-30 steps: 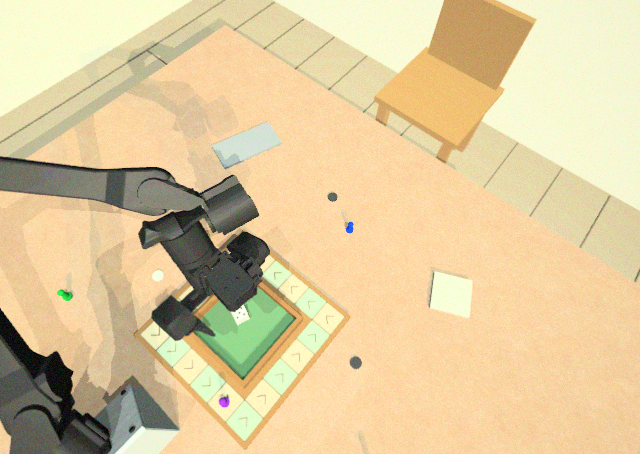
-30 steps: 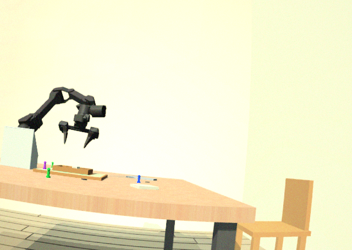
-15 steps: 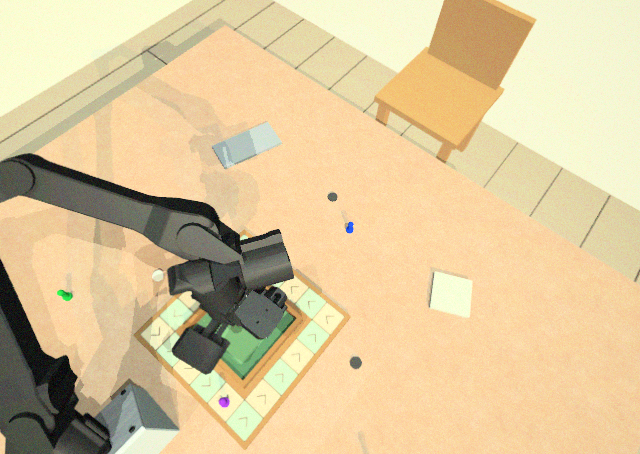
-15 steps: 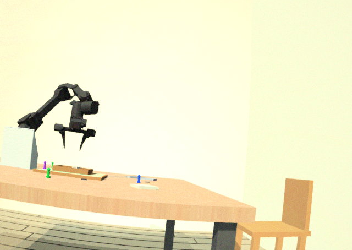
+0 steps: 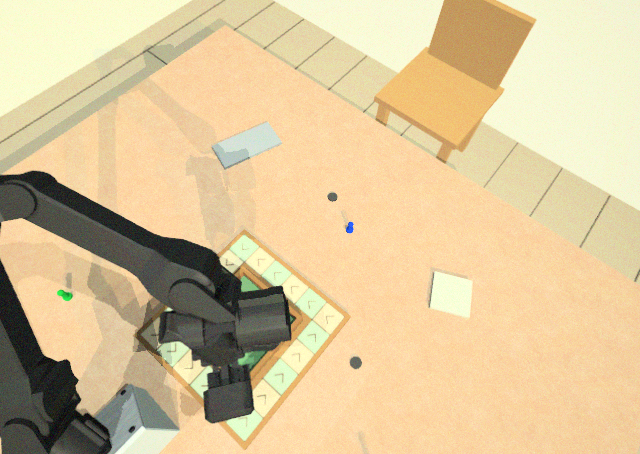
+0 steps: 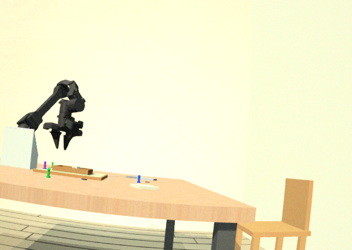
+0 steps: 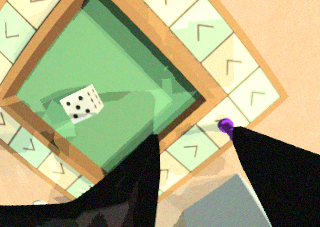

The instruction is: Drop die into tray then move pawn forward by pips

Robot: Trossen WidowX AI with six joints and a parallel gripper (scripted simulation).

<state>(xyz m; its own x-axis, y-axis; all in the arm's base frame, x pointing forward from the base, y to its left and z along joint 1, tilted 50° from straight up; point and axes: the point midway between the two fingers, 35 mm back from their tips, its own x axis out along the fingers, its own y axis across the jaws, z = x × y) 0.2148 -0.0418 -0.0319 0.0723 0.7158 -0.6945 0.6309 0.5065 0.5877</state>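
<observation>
Right now my gripper tip is 6 cm past the purple pawn, 2 cm to the left of it and 8 cm above it. Round my gripper tip: green dice tray 5 cm ahead, 5 cm to the left, 10 cm below; white die 6 cm ahead, 7 cm to the left, 8 cm below; white disc 2 cm ahead, 25 cm to the left, 10 cm below.
</observation>
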